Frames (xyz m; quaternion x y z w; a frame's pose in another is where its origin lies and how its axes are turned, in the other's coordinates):
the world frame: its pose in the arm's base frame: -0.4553 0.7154 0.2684 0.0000 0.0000 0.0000 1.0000
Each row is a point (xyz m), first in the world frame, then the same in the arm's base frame.
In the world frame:
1: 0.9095 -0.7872 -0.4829
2: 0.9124 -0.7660 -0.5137
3: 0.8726 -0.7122 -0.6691
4: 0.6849 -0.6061 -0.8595
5: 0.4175 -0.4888 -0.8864
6: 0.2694 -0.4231 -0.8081
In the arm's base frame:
1: 0.4542 -0.0718 -0.2145
2: 0.4571 -0.0506 -0.2453
3: 0.4173 0.0032 -0.4007
4: 0.2296 0.1093 -0.5911
5: -0.0378 0.2266 -0.6180
6: -0.1859 0.2923 -0.5397

